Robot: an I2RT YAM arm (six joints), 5 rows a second.
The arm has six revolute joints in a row. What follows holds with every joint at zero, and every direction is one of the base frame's. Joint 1 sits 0.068 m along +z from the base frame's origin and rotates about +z. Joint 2 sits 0.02 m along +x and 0.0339 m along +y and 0.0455 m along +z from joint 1 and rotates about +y. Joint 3 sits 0.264 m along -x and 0.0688 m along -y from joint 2 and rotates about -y. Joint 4 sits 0.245 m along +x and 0.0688 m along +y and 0.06 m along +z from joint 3 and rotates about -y. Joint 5 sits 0.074 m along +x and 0.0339 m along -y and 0.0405 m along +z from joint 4 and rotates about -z. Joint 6 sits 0.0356 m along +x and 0.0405 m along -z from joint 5 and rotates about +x. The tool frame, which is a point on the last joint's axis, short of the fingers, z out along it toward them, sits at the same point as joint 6; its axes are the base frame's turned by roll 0, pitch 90 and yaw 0 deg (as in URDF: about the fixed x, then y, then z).
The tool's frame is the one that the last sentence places.
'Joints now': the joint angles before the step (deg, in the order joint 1, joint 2, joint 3, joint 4, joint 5, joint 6). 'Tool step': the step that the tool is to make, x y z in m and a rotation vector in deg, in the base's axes. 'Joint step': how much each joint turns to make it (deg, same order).
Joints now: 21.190, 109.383, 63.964, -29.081, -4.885, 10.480
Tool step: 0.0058, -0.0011, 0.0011, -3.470, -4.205, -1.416
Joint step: -0.007, 0.047, -0.001, 2.715, 4.959, -0.029
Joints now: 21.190, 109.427, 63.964, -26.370, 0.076, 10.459
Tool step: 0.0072, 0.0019, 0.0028, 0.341, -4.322, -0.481
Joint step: 0.000, -0.014, -0.008, 4.147, 1.333, 0.020
